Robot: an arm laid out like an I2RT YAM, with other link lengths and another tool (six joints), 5 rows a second.
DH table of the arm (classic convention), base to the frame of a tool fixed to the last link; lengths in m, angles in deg. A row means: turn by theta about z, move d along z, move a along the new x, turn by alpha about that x. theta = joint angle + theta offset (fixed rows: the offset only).
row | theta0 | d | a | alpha
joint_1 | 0 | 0.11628 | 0.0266 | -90
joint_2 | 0 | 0 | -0.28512 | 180
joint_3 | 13.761 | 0 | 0.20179 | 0
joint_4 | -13.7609 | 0.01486 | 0.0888 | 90
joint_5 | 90 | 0.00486 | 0 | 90
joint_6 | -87 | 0.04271 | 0.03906 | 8.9
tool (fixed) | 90 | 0.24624 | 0 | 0
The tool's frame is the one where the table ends.
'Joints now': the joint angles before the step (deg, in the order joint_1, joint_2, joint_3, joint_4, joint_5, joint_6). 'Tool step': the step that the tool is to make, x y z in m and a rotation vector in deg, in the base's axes. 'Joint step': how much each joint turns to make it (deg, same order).
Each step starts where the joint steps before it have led.
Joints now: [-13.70, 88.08, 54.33, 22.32, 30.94, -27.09]
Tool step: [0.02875, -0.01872, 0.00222, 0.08, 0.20, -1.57]
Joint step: [-0.71, 6.87, 8.27, -1.75, 0.84, 0.24]
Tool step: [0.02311, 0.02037, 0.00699, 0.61, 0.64, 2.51]
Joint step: [2.24, 1.89, 5.99, -5.10, -0.36, 0.44]
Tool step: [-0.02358, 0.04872, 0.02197, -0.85, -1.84, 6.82]
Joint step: [1.98, -9.68, -7.94, 1.02, -4.65, -1.63]
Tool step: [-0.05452, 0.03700, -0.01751, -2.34, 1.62, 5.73]
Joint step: [0.02, -13.41, -14.71, 1.70, -5.19, -3.86]
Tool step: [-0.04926, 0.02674, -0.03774, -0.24, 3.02, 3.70]
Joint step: [-0.07, -11.68, -11.21, -2.87, -3.56, -1.56]
